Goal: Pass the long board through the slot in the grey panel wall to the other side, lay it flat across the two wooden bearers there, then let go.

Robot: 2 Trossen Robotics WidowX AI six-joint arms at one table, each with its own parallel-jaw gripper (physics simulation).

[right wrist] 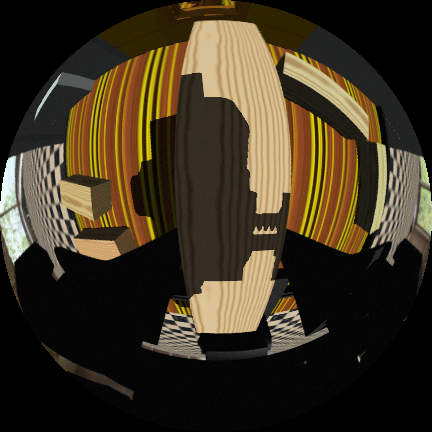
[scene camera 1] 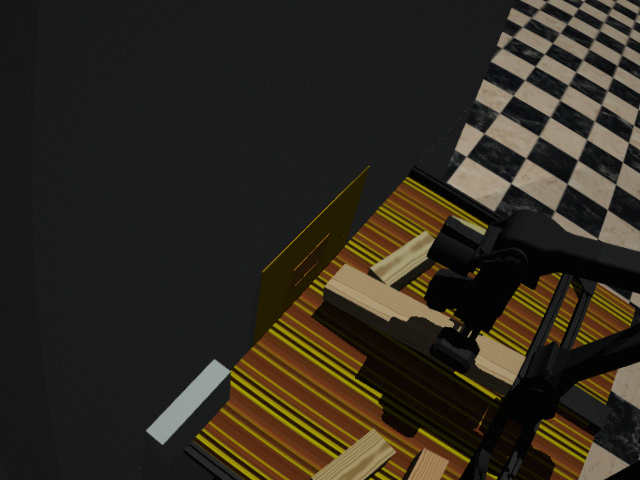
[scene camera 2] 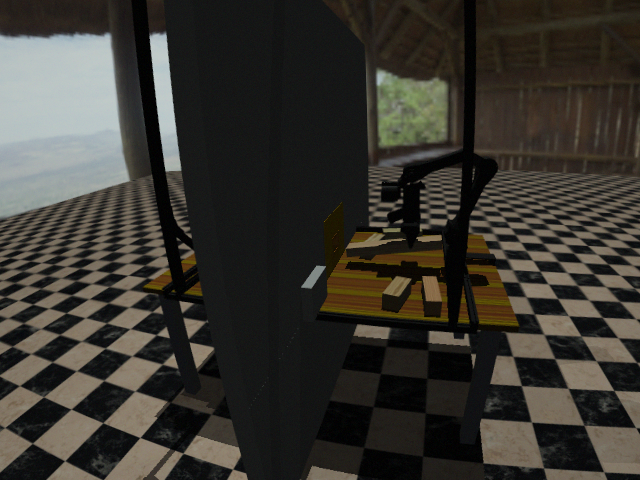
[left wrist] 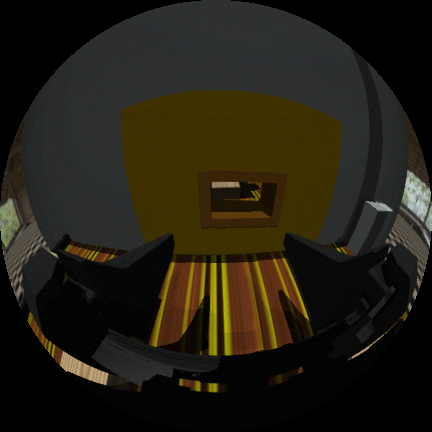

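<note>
The long board is held above the striped table, one end toward the yellow panel and short of it. My right gripper is shut on the board. The slot is a brown-rimmed opening low in the yellow part of the grey panel wall. Through it, in the left wrist view, the board's end shows on the far side. My left gripper is open and empty, facing the slot. Pale wood pieces, possibly the bearers, are partly hidden behind it.
Light wooden blocks lie on one side of the board. Two more blocks lie on the other side. A pale grey block juts from the wall.
</note>
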